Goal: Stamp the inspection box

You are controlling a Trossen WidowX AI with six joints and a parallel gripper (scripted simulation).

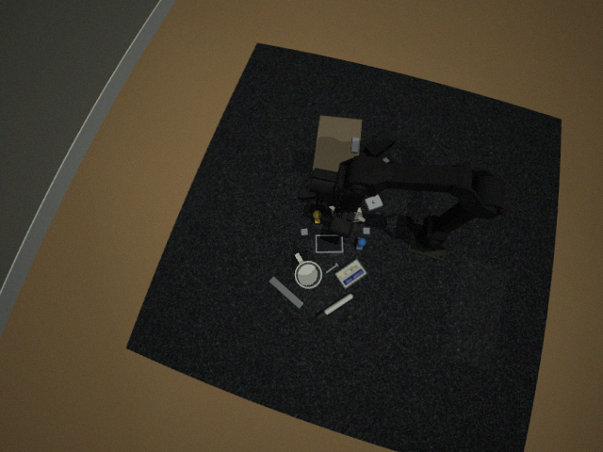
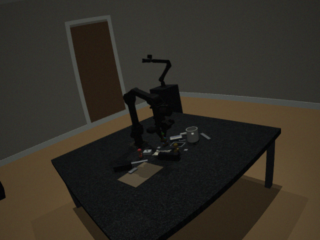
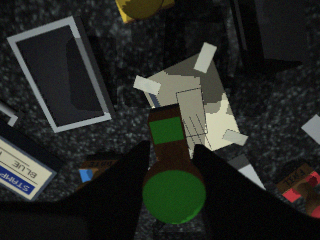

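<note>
My gripper tip is now 10 cm above the cream card, 2 cm to the left of it and 2 cm past it. From my gripper tip the other things lie so: yellow-knob stamp: 8 cm below, 8 cm ahead, 2 cm to the left; blue-knob stamp: 8 cm below, 7 cm to the left, 7 cm behind; PASS stamp: 1 cm below.
</note>
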